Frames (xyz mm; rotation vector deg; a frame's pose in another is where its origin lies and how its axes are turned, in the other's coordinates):
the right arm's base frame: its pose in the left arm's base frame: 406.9 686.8 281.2 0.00 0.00 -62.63
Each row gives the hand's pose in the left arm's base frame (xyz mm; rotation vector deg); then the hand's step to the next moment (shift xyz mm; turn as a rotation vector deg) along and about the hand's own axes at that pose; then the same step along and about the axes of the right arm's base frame.
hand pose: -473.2 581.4 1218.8 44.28 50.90 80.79
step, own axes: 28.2 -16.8 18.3 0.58 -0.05 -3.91
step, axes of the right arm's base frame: -14.9 33.6 -7.5 -1.86 -2.88 -1.96
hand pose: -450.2 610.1 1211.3 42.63 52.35 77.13
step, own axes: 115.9 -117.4 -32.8 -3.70 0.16 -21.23
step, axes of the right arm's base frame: -77.8 70.0 -131.7 -4.20 -18.91 -9.45
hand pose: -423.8 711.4 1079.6 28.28 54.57 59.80
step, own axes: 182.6 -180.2 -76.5 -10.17 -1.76 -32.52
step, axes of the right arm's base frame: -40.5 85.6 -250.4 -1.98 -31.02 -14.06
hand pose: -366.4 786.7 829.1 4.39 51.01 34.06
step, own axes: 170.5 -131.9 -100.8 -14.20 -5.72 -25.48
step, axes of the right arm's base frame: 66.1 40.6 -225.0 4.08 -28.36 -7.92
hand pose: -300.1 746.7 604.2 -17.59 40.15 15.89
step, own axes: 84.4 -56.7 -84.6 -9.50 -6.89 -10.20
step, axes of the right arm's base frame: 77.6 -4.1 -107.1 5.34 -14.60 0.21
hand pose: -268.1 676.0 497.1 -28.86 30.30 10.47
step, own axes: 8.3 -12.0 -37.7 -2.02 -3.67 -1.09
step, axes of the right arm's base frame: 23.1 -18.6 -27.5 2.86 -2.74 1.76
